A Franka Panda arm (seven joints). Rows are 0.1 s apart.
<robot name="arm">
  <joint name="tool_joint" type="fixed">
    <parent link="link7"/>
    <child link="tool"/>
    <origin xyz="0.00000 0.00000 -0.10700" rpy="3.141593 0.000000 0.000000"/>
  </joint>
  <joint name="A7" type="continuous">
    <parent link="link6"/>
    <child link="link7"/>
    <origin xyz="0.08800 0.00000 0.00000" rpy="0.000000 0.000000 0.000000"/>
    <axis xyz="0 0 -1"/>
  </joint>
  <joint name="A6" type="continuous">
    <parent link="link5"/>
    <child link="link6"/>
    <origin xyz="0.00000 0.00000 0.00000" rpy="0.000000 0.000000 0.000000"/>
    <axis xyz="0 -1 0"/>
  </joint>
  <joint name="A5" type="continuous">
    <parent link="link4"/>
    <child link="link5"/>
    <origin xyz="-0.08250 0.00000 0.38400" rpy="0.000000 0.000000 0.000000"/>
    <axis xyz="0 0 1"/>
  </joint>
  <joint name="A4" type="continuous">
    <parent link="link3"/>
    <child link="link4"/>
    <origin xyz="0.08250 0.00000 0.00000" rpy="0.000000 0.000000 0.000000"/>
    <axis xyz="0 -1 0"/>
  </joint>
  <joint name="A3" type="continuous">
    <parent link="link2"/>
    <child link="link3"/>
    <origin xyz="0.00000 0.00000 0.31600" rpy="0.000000 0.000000 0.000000"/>
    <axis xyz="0 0 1"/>
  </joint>
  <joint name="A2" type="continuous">
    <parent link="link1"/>
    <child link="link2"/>
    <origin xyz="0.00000 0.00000 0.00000" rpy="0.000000 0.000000 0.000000"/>
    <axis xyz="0 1 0"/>
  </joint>
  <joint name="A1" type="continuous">
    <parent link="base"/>
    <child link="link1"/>
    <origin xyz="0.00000 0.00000 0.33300" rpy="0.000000 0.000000 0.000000"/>
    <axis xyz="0 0 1"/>
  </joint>
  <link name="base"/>
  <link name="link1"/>
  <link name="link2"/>
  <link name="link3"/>
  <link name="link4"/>
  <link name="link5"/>
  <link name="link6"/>
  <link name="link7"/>
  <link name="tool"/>
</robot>
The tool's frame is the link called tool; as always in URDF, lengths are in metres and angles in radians. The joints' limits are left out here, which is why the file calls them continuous.
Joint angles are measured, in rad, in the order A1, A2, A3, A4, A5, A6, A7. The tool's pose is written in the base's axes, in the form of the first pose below.
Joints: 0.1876, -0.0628, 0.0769, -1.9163, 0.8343, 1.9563, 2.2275
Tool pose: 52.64 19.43 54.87 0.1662 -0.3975 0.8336 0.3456
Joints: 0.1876, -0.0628, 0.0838, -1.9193, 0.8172, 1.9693, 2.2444
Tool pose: 52.61 19.63 54.72 0.1640 -0.3948 0.8385 0.3378
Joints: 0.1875, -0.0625, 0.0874, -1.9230, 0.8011, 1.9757, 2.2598
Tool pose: 52.58 19.69 54.49 0.1597 -0.3920 0.8432 0.3316
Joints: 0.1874, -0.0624, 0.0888, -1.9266, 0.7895, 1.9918, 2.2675
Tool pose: 52.68 19.60 54.36 0.1619 -0.3888 0.8470 0.3244
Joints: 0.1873, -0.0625, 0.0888, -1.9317, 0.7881, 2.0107, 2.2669
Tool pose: 52.83 19.45 54.23 0.1675 -0.3856 0.8489 0.3204
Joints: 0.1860, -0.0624, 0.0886, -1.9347, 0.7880, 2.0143, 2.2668
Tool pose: 52.86 19.34 54.10 0.1678 -0.3840 0.8498 0.3197
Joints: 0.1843, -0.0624, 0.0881, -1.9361, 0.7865, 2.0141, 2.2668
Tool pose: 52.89 19.21 54.02 0.1673 -0.3833 0.8505 0.3190
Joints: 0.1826, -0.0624, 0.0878, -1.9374, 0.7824, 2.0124, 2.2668
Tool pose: 52.90 19.09 53.93 0.1658 -0.3835 0.8512 0.3176
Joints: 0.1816, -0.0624, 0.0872, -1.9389, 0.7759, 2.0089, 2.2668
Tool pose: 52.87 19.00 53.81 0.1631 -0.3848 0.8519 0.3156
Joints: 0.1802, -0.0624, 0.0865, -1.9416, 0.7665, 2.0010, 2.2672
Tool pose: 52.80 18.88 53.58 0.1577 -0.3869 0.8528 0.3134
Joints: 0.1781, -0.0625, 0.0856, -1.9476, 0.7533, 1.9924, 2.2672
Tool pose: 52.69 18.69 53.18 0.1502 -0.3894 0.8543 0.3099
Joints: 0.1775, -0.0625, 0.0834, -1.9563, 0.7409, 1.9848, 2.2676
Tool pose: 52.56 18.50 52.65 0.1419 -0.3910 0.8561 0.3068
